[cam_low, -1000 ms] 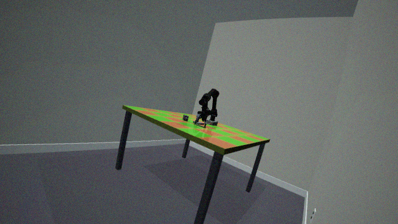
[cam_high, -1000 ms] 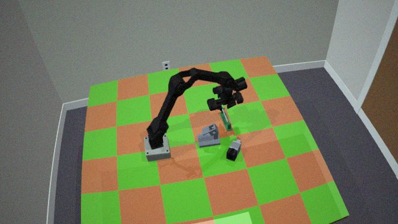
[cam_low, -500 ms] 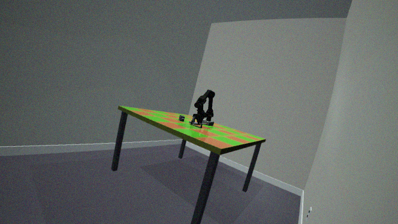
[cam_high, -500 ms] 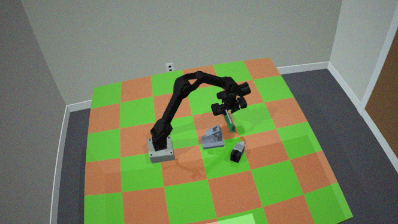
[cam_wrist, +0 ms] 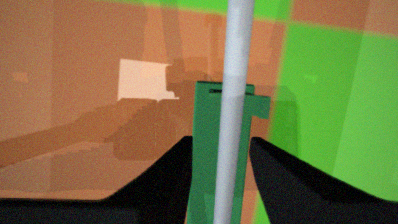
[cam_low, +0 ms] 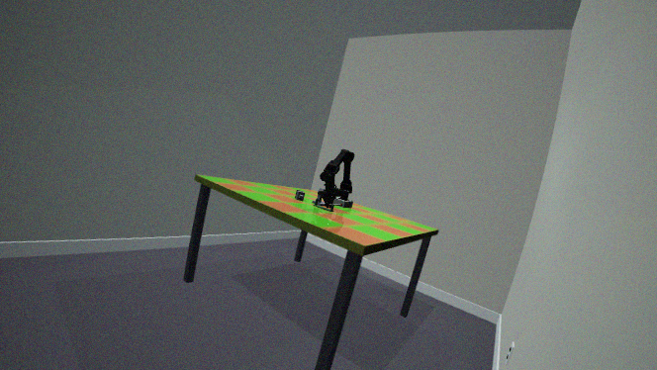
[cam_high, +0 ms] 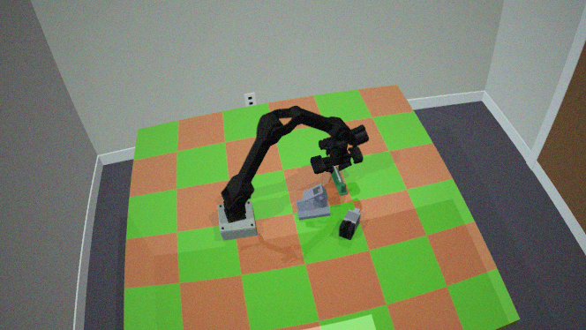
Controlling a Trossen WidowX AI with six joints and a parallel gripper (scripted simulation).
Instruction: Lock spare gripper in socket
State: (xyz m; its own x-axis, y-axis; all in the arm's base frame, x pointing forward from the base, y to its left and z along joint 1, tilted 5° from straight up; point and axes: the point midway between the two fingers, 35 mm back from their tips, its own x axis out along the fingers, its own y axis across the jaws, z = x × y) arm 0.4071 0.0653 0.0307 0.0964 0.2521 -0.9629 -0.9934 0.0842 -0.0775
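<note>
The dark green strip lies 40 mm to the right of my gripper tip and 10 mm above it. Round my gripper tip: grey mount 130 mm behind, 120 mm to the right, 40 mm above; then spare gripper 250 mm to the right, 50 mm behind, 10 mm above.
</note>
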